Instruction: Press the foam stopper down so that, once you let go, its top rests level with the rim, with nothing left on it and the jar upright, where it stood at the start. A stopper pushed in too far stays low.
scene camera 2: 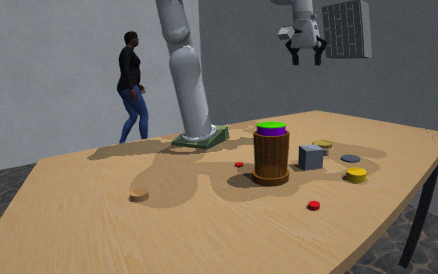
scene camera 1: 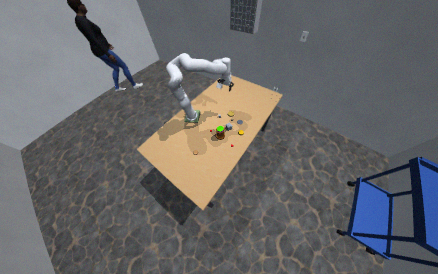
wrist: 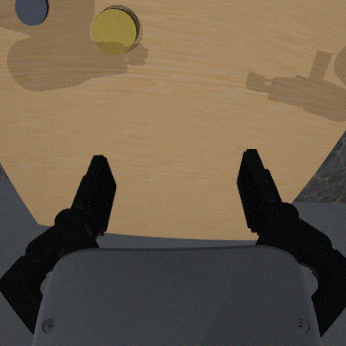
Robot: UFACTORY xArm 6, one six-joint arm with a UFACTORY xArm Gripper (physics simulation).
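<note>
A brown ribbed jar [scene camera 1: 220, 135] [scene camera 2: 271, 157] stands upright on the table. The foam stopper [scene camera 1: 220, 129] [scene camera 2: 271, 128], purple at the side with a bright green top, sits in its mouth and stands up above the rim. No object lies on the stopper. My gripper [scene camera 1: 226, 87] [scene camera 2: 307, 63] [wrist: 174, 167] is open and empty, high above the far part of the table, well away from the jar. The jar and the stopper do not show in the wrist view.
On the table [scene camera 2: 210, 235] are a grey-blue cube [scene camera 2: 310, 157] right beside the jar, a yellow cylinder [scene camera 2: 356, 175], a dark blue disc [scene camera 2: 350, 158] [wrist: 32, 11], a dull yellow disc [scene camera 2: 322, 143] [wrist: 114, 31], red discs [scene camera 2: 313, 205] [scene camera 2: 239, 164] and a tan disc [scene camera 2: 139, 195].
</note>
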